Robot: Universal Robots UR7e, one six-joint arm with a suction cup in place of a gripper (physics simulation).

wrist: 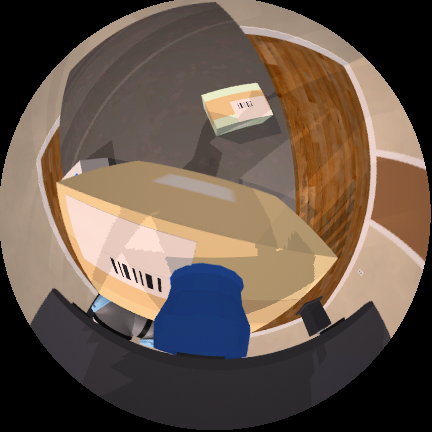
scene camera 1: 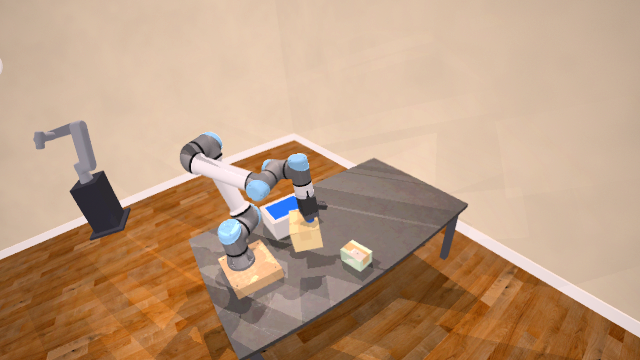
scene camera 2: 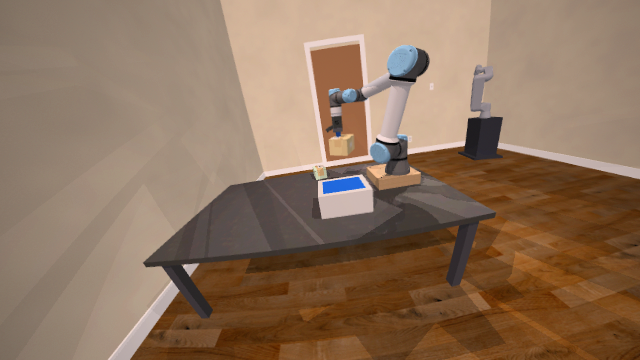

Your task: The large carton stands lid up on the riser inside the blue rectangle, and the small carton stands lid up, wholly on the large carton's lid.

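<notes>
The large carton (scene camera 1: 306, 237) (scene camera 2: 341, 145) (wrist: 200, 200), tan with a white barcode label on its lid, hangs lid up in the air above the table. My suction gripper (scene camera 1: 310, 220) (scene camera 2: 338, 134) (wrist: 207, 272), a blue cup, is shut on its lid. The small carton (scene camera 1: 356, 255) (scene camera 2: 320, 172) (wrist: 237, 108), pale green with an orange band and a barcode label, stands lid up on the table, apart from the large carton. The white riser (scene camera 1: 280, 229) (scene camera 2: 346, 204) stands on the table with the blue rectangle (scene camera 1: 280, 207) (scene camera 2: 343, 185) on its top. A corner of the riser shows in the wrist view.
The dark table (scene camera 1: 390, 200) (scene camera 2: 240, 225) (wrist: 145, 100) bears the riser, the small carton and the arm's wooden base block (scene camera 1: 260, 277) (scene camera 2: 397, 180). A second grey arm on a black pedestal (scene camera 1: 97, 205) (scene camera 2: 483, 137) stands on the floor away from the table.
</notes>
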